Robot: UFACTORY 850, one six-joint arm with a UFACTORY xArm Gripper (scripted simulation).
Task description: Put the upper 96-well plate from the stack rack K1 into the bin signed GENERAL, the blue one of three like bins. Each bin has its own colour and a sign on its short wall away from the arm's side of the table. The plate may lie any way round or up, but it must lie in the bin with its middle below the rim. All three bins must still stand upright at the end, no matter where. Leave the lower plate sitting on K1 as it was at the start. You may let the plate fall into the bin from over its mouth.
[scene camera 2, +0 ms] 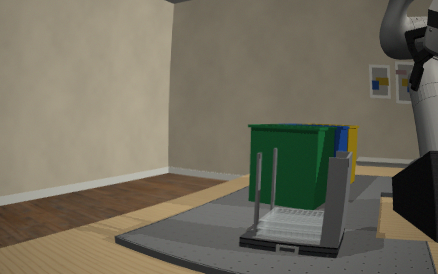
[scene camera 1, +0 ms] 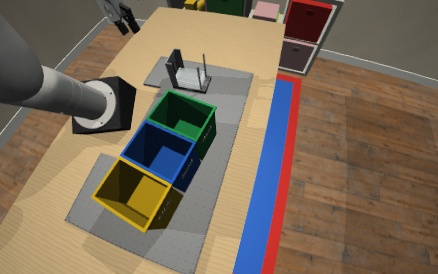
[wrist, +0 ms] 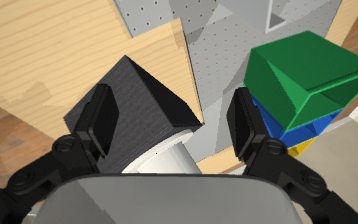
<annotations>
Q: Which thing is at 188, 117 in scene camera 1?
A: A green bin.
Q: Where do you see a green bin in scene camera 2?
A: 303, 152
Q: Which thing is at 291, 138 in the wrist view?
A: A blue bin.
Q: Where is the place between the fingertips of my gripper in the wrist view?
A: At 173, 99
</annotations>
